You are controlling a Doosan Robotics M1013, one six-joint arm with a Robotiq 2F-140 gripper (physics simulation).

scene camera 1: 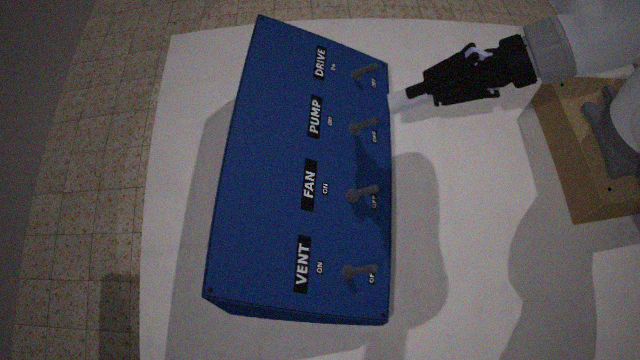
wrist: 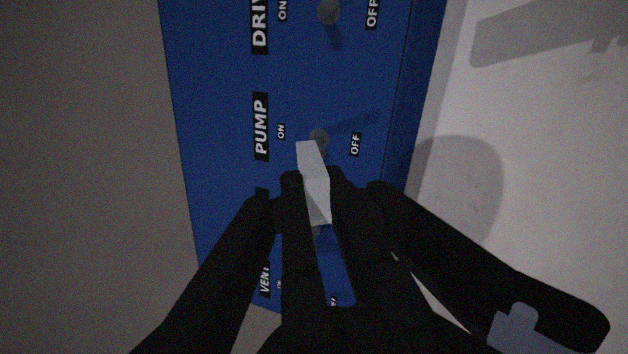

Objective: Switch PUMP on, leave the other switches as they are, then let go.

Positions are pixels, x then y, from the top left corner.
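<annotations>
Gripper: visible in scene camera 1 (390,104), also in the wrist view (306,158). Blue switch panel: (wrist: 244,88) and (scene camera 1: 306,91), same spot.
</annotations>
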